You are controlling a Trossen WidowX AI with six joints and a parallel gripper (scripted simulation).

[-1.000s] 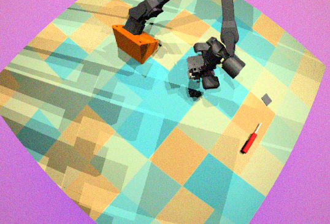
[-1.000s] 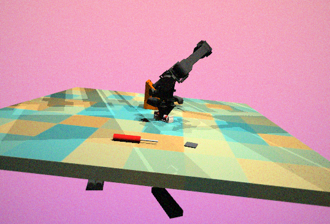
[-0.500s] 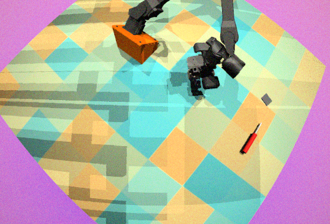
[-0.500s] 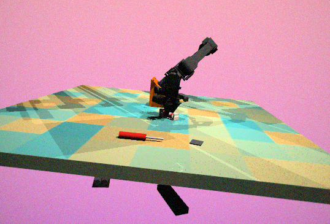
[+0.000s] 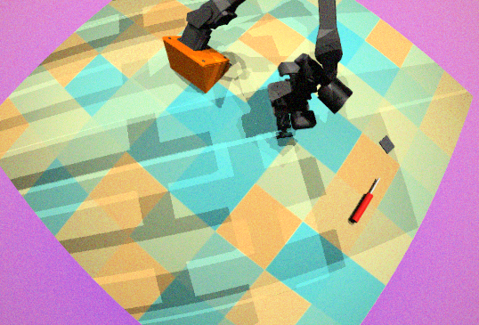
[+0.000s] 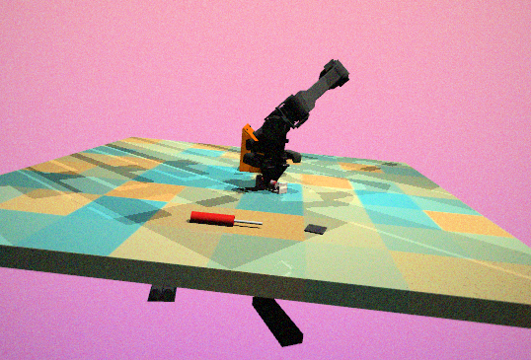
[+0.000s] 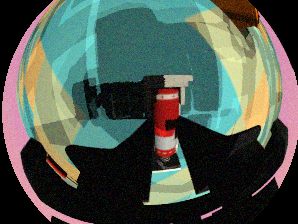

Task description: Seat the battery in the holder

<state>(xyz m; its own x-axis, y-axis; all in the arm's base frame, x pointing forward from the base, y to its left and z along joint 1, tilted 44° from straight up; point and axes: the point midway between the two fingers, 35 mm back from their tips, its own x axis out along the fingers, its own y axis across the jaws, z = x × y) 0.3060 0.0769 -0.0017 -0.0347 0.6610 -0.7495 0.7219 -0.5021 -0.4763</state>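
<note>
Now: gripper tip 1 cm below the battery. The rest, counted from my gripper tip: red-handled screwdriver (34 cm ahead, 7 cm to the right); then black square (32 cm ahead, 11 cm to the left, 1 cm below).
</note>
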